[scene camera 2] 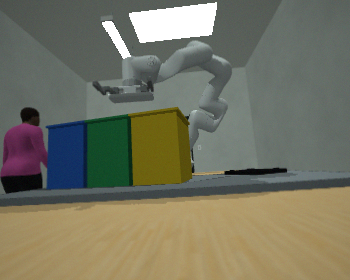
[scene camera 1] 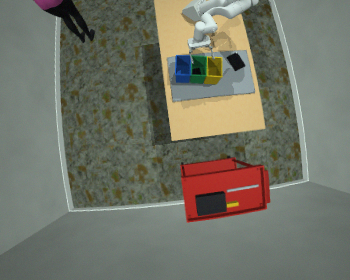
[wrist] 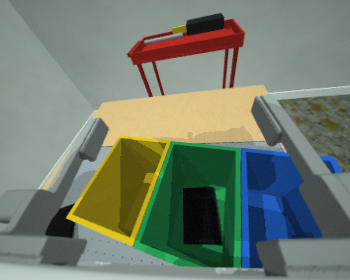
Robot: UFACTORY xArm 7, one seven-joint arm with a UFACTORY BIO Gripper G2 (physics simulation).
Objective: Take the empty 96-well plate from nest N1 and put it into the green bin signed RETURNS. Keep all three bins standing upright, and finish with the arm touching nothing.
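Places are measured from the arm's base along level axes (x ahead, y left, z up), in centimetres.
Pixels of known places: end effector, tool point: [scene camera 2: 123,84] [scene camera 1: 202,58] [wrist: 172,129]; arm's base, origin of the base link: [scene camera 1: 202,8].
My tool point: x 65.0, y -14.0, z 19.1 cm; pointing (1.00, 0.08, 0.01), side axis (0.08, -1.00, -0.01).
Observation:
Ahead of a thing's pixels: the offset from my tool point to its top centre. Level surfaces: height alone.
The black 96-well plate @[dx -1.0, dy -1.1, dz -28.7 cm] [scene camera 1: 197,71] [wrist: 201,216] lies inside the green bin @[dx -1.2, dy -1.0, dz -12.4 cm] [scene camera 1: 198,80] [scene camera 2: 108,152] [wrist: 204,159], below its rim. Scene camera 2 does not show it behind the bin walls. The blue bin @[dx -3.5, dy -14.0, dz -12.4 cm] [scene camera 1: 183,78] [scene camera 2: 66,157] [wrist: 260,172] and the yellow bin @[dx +1.2, dy +11.9, dz -12.4 cm] [scene camera 1: 213,80] [scene camera 2: 156,150] [wrist: 110,192] stand upright on either side of the green one. My gripper [scene camera 1: 202,56] [scene camera 2: 124,87] [wrist: 181,130] is wide open and empty, above the bins and apart from them. The bins' signs cannot be read.
A flat black item @[dx -10.6, dy +39.8, dz -28.9 cm] [scene camera 1: 235,61] [scene camera 2: 256,171] [wrist: 61,221] lies on the grey mat @[dz -30.3 cm] [scene camera 1: 210,92] beside the yellow bin. The mat rests on the wooden table @[dz -31.7 cm] [scene camera 1: 215,117] [scene camera 2: 175,235] [wrist: 150,115]. A red cart [scene camera 1: 245,172] [wrist: 190,48] stands beyond the table. A person [scene camera 1: 75,20] [scene camera 2: 24,150] in pink stands off to one side.

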